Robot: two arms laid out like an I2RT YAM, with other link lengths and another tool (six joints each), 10 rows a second.
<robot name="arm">
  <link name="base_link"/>
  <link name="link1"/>
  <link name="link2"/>
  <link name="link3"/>
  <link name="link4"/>
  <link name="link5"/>
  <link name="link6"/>
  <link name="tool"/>
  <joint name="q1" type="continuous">
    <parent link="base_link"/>
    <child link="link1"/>
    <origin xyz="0 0 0.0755" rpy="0 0 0"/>
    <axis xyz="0 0 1"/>
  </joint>
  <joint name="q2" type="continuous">
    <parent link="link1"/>
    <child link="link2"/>
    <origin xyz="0.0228 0.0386 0.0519" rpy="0 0 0"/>
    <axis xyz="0 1 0"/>
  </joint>
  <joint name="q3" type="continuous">
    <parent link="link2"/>
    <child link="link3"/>
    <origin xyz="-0.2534 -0.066 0" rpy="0 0 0"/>
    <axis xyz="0 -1 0"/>
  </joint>
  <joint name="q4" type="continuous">
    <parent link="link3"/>
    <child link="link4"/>
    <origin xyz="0.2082 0.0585 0.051" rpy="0 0 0"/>
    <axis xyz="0 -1 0"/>
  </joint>
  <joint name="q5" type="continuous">
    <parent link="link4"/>
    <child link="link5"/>
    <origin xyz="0.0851 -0.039 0.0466" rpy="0 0 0"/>
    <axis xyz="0 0 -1"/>
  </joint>
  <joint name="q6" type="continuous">
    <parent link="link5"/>
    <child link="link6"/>
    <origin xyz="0.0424 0 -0.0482" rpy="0 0 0"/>
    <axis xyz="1 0 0"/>
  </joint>
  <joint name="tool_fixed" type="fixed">
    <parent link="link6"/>
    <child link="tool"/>
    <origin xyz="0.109 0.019 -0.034" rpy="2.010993 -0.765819 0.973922"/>
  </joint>
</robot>
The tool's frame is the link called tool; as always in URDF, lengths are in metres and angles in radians. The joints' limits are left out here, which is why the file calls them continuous.
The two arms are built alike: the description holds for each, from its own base.
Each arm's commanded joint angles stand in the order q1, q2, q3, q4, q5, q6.
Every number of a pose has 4 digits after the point.
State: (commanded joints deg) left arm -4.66 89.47 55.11 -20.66 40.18 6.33; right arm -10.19 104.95 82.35 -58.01 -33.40 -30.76
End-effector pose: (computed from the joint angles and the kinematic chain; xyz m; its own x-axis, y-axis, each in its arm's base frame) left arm 0.3091 -0.1138 0.1098 0.9942 0.0523 -0.0938 0.1055 -0.6413 0.7600; right arm 0.3031 0.0213 0.1234 0.4275 0.8850 0.1845 0.9018 -0.4318 -0.0180
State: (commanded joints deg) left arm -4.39 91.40 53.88 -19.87 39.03 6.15; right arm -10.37 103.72 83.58 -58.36 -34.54 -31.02
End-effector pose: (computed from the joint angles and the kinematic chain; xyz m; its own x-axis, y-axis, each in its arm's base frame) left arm 0.3065 -0.1095 0.0937 0.9883 0.0722 -0.1343 0.1486 -0.6531 0.7425; right arm 0.3072 0.0220 0.1354 0.4154 0.8845 0.2125 0.9036 -0.4280 0.0150
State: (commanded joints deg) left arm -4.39 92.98 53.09 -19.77 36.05 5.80; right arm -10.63 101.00 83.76 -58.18 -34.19 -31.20
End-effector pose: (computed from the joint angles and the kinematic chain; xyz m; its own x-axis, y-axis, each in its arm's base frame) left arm 0.3040 -0.1025 0.0787 0.9794 0.1099 -0.1696 0.1985 -0.6803 0.7056; right arm 0.3079 0.0196 0.1486 0.4069 0.8867 0.2198 0.8999 -0.4304 0.0703
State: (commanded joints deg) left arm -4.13 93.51 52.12 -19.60 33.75 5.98; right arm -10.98 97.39 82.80 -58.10 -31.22 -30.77
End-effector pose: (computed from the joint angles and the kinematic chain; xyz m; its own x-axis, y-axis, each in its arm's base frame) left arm 0.3013 -0.0953 0.0693 0.9733 0.1381 -0.1832 0.2267 -0.7016 0.6756; right arm 0.3029 0.0122 0.1582 0.4235 0.8869 0.1846 0.8850 -0.4486 0.1249
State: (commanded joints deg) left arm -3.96 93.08 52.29 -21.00 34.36 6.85; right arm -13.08 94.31 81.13 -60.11 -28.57 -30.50
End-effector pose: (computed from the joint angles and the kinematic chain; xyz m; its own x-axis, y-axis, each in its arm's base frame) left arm 0.2978 -0.0952 0.0709 0.9740 0.1248 -0.1891 0.2213 -0.7025 0.6764; right arm 0.2873 -0.0013 0.1614 0.4745 0.8690 0.1404 0.8623 -0.4909 0.1246
